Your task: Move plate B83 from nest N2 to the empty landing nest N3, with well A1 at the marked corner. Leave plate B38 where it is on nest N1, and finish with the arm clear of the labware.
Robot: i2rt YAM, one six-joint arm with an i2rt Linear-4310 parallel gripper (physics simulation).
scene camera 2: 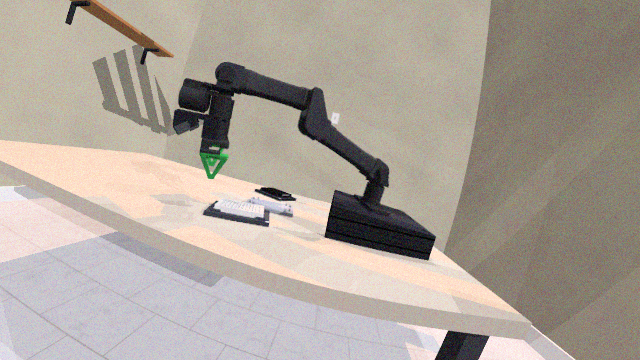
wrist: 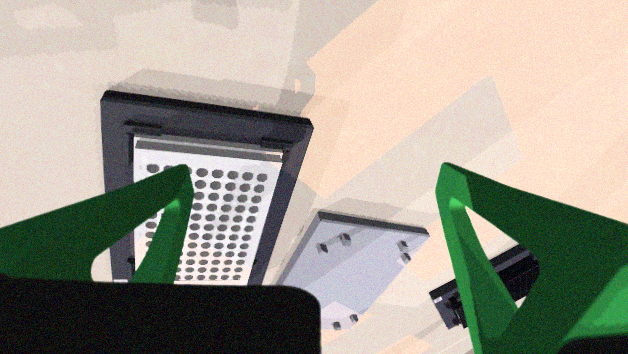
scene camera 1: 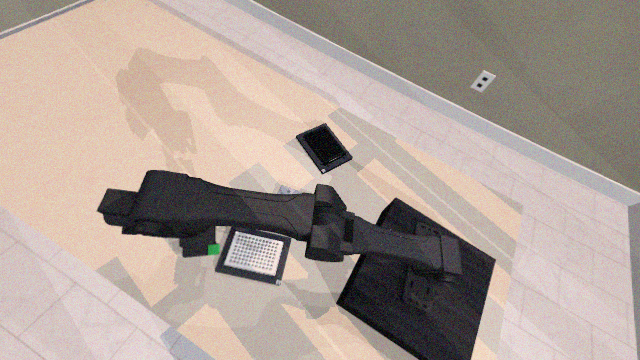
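Note:
A white well plate [scene camera 1: 254,252] [scene camera 2: 240,208] [wrist: 227,222] sits in a dark nest [scene camera 1: 250,275] [wrist: 117,150]. A black plate [scene camera 1: 325,145] [scene camera 2: 275,191] sits in another dark nest [scene camera 1: 341,163] [wrist: 442,306]. Plate and nest labels are not readable, so I cannot tell which is B83. An empty light-grey nest [scene camera 1: 288,190] [scene camera 2: 275,206] [wrist: 340,275] with small posts lies between them, partly hidden by the arm in scene camera 1. My gripper [scene camera 2: 211,176] [wrist: 314,177] is open and empty, pointing down above the table, near the white plate's far side from the base.
The arm's black base block [scene camera 1: 370,295] [scene camera 2: 380,230] stands on the wooden table [scene camera 2: 320,270]. The arm reaches out over the nests. The table's edge runs along the front in scene camera 2. A wall shelf [scene camera 2: 122,27] is at the upper left.

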